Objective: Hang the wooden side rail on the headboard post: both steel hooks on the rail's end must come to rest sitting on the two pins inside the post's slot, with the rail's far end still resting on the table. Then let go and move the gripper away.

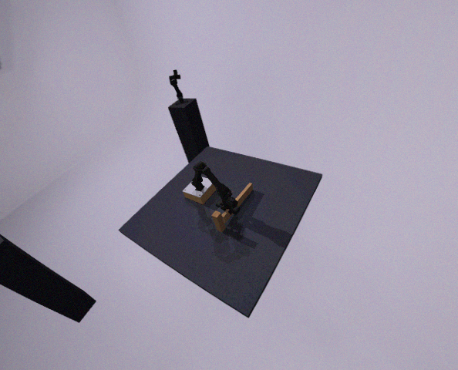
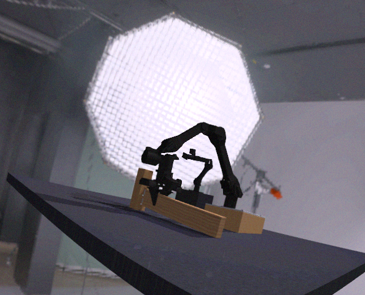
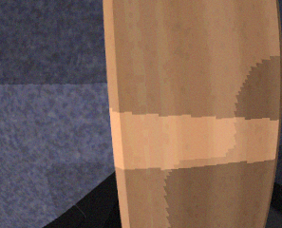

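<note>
Right now my gripper tip is 120 mm to the left of the wooden headboard post, 40 mm below it and 10 mm past it.
</note>
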